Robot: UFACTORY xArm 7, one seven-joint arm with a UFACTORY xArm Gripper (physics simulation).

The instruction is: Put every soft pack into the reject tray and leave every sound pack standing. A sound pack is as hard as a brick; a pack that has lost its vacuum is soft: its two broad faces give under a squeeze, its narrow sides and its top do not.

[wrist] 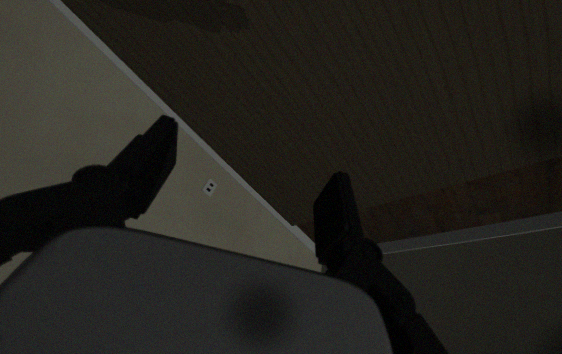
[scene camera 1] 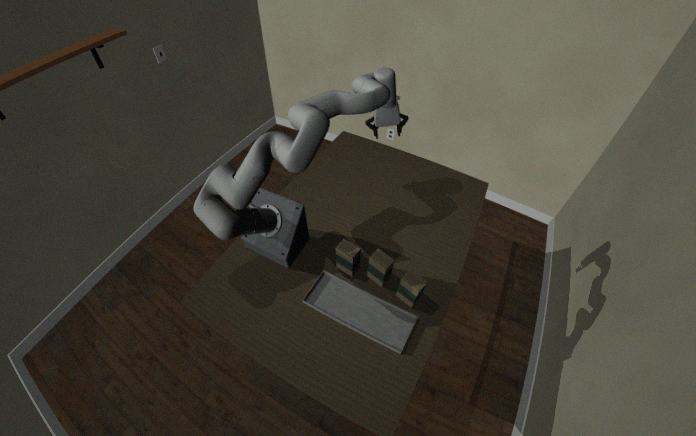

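Seen in the pictures: gripper, between the fingertips: [wrist: 254, 165] [scene camera 1: 387, 135]; arm's base, origin of its link: [scene camera 1: 268, 220].
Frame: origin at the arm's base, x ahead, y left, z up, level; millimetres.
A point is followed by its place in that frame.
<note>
Three tan packs with a green band stand upright in a row: the left pack [scene camera 1: 347, 258] {x 337, y 62, z -33 mm}, the middle pack [scene camera 1: 380, 267] {x 458, y 94, z -20 mm} and the right pack [scene camera 1: 411, 289] {x 590, y 89, z -33 mm}. Which of them is soft cannot be told by looking. The grey reject tray [scene camera 1: 358, 334] {x 513, y -112, z -136 mm} lies beside the row, on its near side, and no pack shows in it. My gripper [scene camera 1: 388, 135] {x 208, y 516, z 194 mm} [wrist: 254, 165] {x 208, y 516, z 194 mm} is open and empty, high up toward the far wall and well away from the packs. The packs and the tray do not show in the wrist view.
The arm's grey base block [scene camera 1: 296, 205] {x 83, y 85, z 66 mm} stands left of the packs. The brown table top [scene camera 1: 318, 174] {x -125, y 442, z -148 mm} [wrist: 400, 100] {x 37, y 438, z -148 mm} reaches toward the far wall [scene camera 1: 462, 77] [wrist: 75, 100], which has a white outlet [scene camera 1: 390, 134] [wrist: 210, 187]. A wooden rail [scene camera 1: 61, 55] is on the left wall.
</note>
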